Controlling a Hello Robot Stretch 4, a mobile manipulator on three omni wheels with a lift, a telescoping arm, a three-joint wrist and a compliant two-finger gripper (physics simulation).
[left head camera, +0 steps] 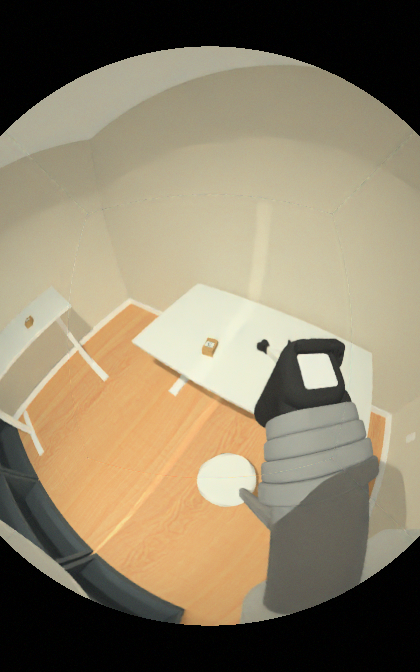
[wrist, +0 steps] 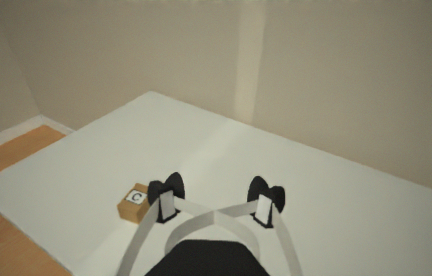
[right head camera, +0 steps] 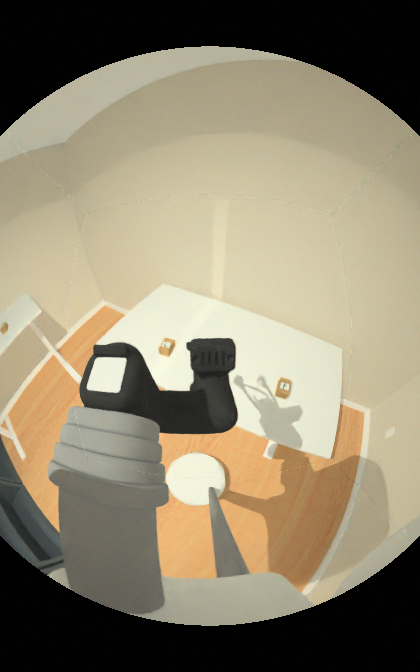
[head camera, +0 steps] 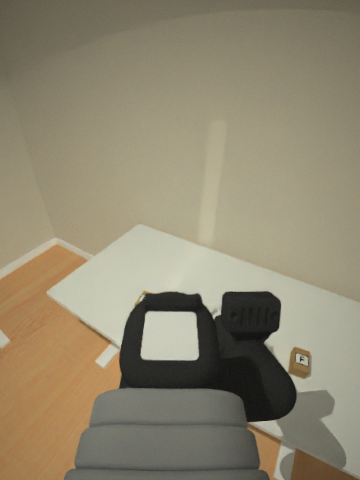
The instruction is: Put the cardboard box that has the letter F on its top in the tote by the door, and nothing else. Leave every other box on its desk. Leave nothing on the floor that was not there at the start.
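Places are measured from the robot's base along level axes (x left, y ahead, z down), in metres.
Pixels of known places: gripper, between the fingertips: (wrist: 216, 189) (head camera: 211, 299).
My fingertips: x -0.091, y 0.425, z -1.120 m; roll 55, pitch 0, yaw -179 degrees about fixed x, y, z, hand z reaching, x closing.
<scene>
Ahead of a thing's pixels: the offset from my fingertips to its middle. "*": to the spot under its first point. Level surfaces: height alone.
A small cardboard box with the letter F on its top {* dz +0.379, dx -0.378, dy -0.001 m} (head camera: 300, 363) (right head camera: 283, 387) stands on the white desk {dz +0.428 m} (head camera: 115, 270) (left head camera: 175, 330) (right head camera: 320, 365) (wrist: 100, 150), near its right part. A second box {dz +0.403, dx +0.216, dy +0.303 m} (left head camera: 209, 347) (right head camera: 166, 346) (wrist: 134, 202) stands on the same desk further left; in the wrist view its top shows the letter C. My gripper (wrist: 216, 189) is open and empty above the desk, between the two boxes, with the C box beyond its left finger in the wrist view. The tote and the door do not show in these views.
Another white desk (left head camera: 15, 345) (right head camera: 22, 312) stands at the left with a small box (left head camera: 29, 321) (right head camera: 4, 328) on it. A dark shelf unit (left head camera: 65, 559) is at the lower left. Walls stand close behind and to the right of the desk with the F box.
</scene>
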